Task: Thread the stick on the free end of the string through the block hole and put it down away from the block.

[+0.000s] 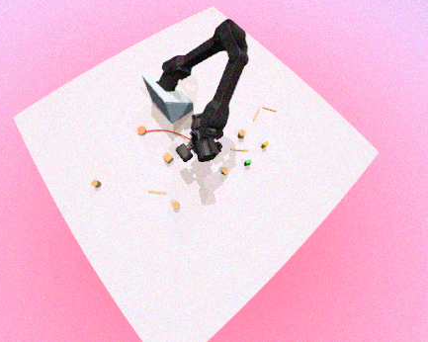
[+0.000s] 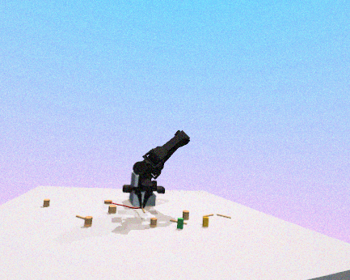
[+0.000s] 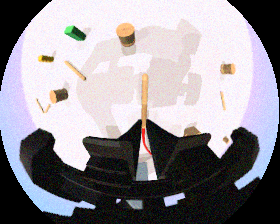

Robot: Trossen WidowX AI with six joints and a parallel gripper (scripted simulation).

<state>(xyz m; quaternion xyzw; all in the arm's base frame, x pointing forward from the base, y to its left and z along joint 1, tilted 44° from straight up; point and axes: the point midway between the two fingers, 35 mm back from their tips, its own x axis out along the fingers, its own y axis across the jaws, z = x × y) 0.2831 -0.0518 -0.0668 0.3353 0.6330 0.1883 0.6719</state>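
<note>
The wooden block is 120 mm to the right of my gripper tip, 80 mm behind it and 20 mm below it. Also, from my gripper tip: green piece (180 mm ahead, 100 mm to the left, 10 mm below); then thin wooden stick (10 mm ahead); then round wooden button (260 mm behind, 100 mm to the right, 30 mm below).
</note>
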